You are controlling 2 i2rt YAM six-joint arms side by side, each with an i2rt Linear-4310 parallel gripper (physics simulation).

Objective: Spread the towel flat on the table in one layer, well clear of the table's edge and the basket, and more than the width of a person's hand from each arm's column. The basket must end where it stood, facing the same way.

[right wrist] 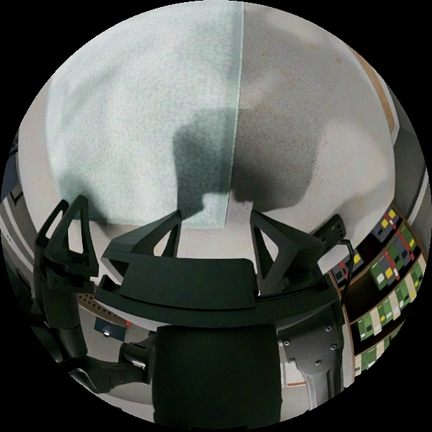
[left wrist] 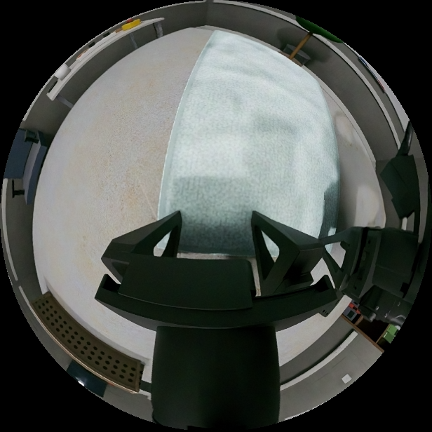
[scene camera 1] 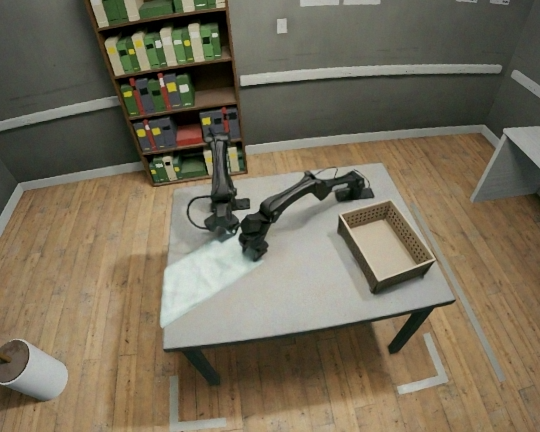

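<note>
The pale green towel (scene camera 1: 205, 280) (left wrist: 240, 125) (right wrist: 135, 100) lies on the table as a long four-sided shape with soft creases. Its far left end runs along the table's left edge in the scene view. Whether it is folded into layers I cannot tell. My left gripper (scene camera 1: 256, 258) (left wrist: 216, 216) is open, over the towel's near end, with nothing between its fingers. My right gripper (right wrist: 215, 215) is open, at the towel's upper corner beside my left one; its fingertips are hidden in the scene view. The basket (scene camera 1: 356, 254) (left wrist: 90, 345) stands upright and empty at the table's right.
The grey table (scene camera 1: 300, 305) bears both arm bases near its back: the right arm's base (scene camera 1: 242, 203) and the left arm's base (scene camera 1: 366, 193). The two wrists are close together. A bookshelf (scene camera 1: 231, 65) stands behind the table, and a white cylinder (scene camera 1: 45, 372) stands on the floor at left.
</note>
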